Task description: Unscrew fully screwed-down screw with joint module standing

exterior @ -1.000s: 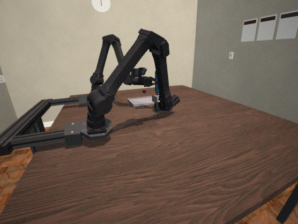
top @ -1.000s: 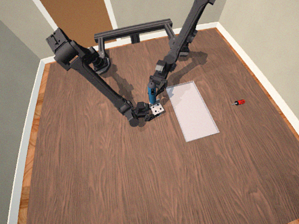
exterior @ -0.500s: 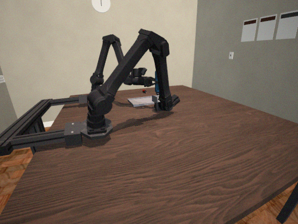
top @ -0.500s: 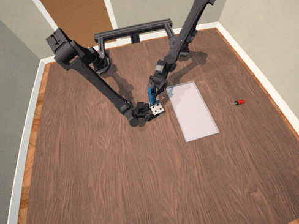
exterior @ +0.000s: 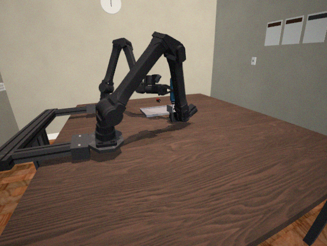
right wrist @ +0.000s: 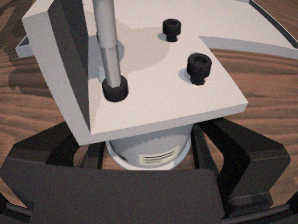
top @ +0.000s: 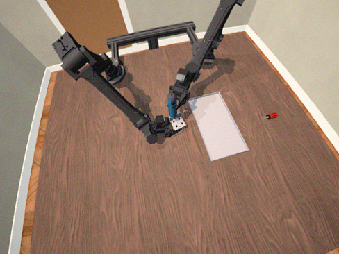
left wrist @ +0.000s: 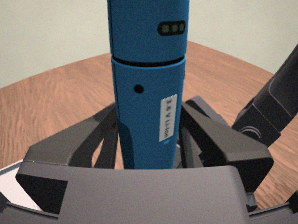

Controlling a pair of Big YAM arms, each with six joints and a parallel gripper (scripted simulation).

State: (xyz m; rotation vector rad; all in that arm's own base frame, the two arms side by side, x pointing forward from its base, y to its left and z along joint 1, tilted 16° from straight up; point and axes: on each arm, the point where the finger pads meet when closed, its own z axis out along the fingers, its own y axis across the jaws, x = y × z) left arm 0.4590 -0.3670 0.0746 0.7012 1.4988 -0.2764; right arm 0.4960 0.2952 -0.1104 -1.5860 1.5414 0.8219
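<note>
Right now the joint module body is 1 cm above my right hand. The rest, counted from my right hand: bracket: 5 cm above; flat tray: 3 cm ahead, 23 cm to the left, 2 cm below; small red-handled screwdriver: 7 cm ahead, 57 cm to the left, 1 cm below.
</note>
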